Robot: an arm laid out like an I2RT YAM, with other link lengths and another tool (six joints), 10 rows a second.
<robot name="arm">
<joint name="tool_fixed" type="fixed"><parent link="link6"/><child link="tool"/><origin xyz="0.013 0.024 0.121" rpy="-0.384 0 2.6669"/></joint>
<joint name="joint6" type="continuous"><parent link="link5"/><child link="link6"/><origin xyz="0 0.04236 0.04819" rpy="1.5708 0 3.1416"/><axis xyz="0 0 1"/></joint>
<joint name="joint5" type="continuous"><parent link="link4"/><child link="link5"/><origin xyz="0.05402 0.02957 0.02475" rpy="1.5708 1.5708 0"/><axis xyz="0 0 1"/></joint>
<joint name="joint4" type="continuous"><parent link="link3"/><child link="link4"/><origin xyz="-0.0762 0.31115 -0.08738" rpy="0 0 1.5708"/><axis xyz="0 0 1"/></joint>
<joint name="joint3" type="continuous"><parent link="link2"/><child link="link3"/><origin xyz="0.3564 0 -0.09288" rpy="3.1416 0 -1.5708"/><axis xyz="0 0 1"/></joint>
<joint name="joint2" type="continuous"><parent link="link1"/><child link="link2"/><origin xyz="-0.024 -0.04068 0.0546" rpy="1.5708 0 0"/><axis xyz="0 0 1"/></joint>
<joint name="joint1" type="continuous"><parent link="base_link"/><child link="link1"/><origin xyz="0 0 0.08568" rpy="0 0 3.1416"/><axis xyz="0 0 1"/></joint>
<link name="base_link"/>
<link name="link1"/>
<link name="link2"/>
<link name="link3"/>
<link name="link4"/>
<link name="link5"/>
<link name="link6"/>
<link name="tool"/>
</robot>
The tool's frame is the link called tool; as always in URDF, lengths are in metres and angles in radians. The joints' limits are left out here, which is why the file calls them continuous.
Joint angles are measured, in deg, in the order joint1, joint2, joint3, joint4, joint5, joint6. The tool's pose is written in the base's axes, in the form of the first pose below.
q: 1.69 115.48 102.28 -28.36 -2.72 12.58
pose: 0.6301 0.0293 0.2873 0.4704 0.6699 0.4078 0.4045
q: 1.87 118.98 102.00 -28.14 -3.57 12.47
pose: 0.6375 0.0339 0.2483 0.4791 0.6844 0.3983 0.3787
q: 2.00 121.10 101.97 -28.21 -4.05 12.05
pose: 0.6406 0.0367 0.2252 0.4820 0.6947 0.3915 0.3630
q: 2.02 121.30 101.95 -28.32 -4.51 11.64
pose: 0.6404 0.0380 0.2227 0.4794 0.6982 0.3925 0.3588
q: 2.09 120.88 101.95 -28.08 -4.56 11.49
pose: 0.6406 0.0389 0.2277 0.4756 0.6971 0.3958 0.3623
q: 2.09 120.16 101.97 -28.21 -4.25 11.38
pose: 0.6391 0.0379 0.2353 0.4734 0.6955 0.3962 0.3677
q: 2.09 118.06 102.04 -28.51 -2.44 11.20
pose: 0.6348 0.0325 0.2577 0.4692 0.6890 0.3923 0.3889
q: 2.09 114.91 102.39 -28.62 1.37 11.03
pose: 0.6282 0.0213 0.2940 0.4641 0.6744 0.3815 0.4292
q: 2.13 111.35 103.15 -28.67 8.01 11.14
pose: 0.6178 0.0026 0.3387 0.4641 0.6484 0.3559 0.4874
